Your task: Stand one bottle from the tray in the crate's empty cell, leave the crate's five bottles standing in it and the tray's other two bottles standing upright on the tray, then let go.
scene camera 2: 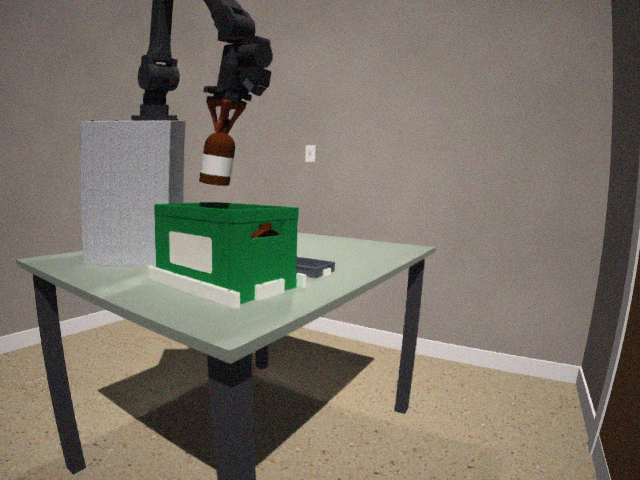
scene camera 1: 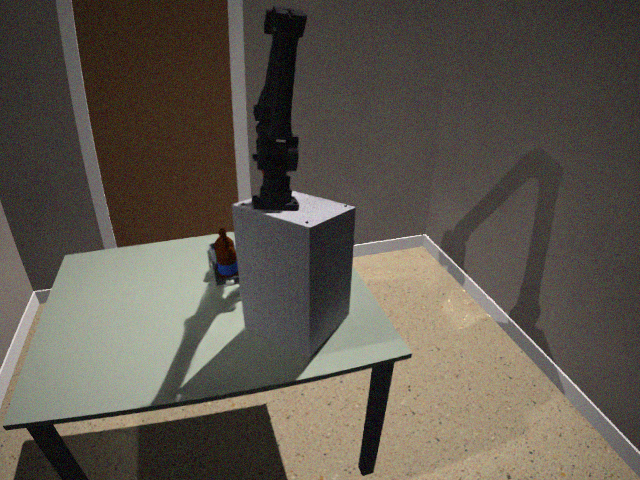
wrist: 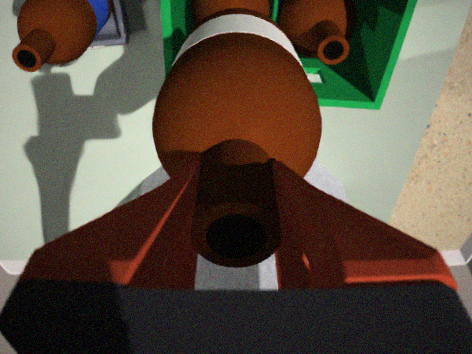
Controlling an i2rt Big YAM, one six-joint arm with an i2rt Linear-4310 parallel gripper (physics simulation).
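Frame: origin at the arm's base, x ahead, y left, z up, level; centimetres.
Where they show: gripper, between the fingertips: (scene camera 2: 221, 132) (wrist: 236, 176); arm's base, origin of its link: (scene camera 2: 154, 120) (scene camera 1: 274, 205).
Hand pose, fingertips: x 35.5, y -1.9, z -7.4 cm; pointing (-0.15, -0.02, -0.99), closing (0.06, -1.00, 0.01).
Things, the pixels of their top centre, and the offset from my fingertips. Level surfaces: height alone.
- brown bottle with a white label, centre of its top: (wrist: 239, 268) (scene camera 2: 220, 118) dx -0.6, dy -0.1, dz +3.4 cm
- green crate, centre of its top: (scene camera 2: 223, 205) dx +6.0, dy -3.9, dz -16.9 cm
- brown bottle, centre of its top: (wrist: 333, 50) dx -3.0, dy -8.3, dz -18.2 cm
- crate bottle, centre of its top: (wrist: 230, 38) dx -2.7, dy +0.2, dz -18.2 cm
- brown bottle with a blue band, centre of its top: (wrist: 26, 58) (scene camera 1: 224, 239) dx -5.0, dy +17.6, dz -18.5 cm
- grey tray, centre of its top: (scene camera 2: 281, 258) (scene camera 1: 224, 258) dx +3.6, dy +18.7, dz -31.9 cm
- pale green table, height of its surface: dz -34.5 cm
My gripper (scene camera 2: 222, 126) (wrist: 236, 176) is shut on the neck of a brown bottle with a white label (scene camera 2: 217, 165) (wrist: 237, 100). The bottle hangs slightly tilted, its base above rim height of the green crate (scene camera 2: 279, 260) (wrist: 350, 104) in scene camera 2, apart from it. A brown bottle (wrist: 312, 25) stands in the crate; part of another crate bottle (wrist: 230, 4) shows behind the held one. The empty cell cannot be made out. A brown bottle with a blue band (scene camera 1: 225, 250) (wrist: 60, 27) stands upright at the grey tray (scene camera 2: 315, 266) (wrist: 122, 30). The other tray bottle is not distinct.
A tall grey pedestal (scene camera 1: 273, 268) (scene camera 2: 124, 191) carries the arm and hides the crate in scene camera 1. Low white strips (scene camera 2: 193, 286) (scene camera 2: 269, 289) run along the crate's base on the pale green table (scene camera 1: 118, 310) (scene camera 2: 372, 253).
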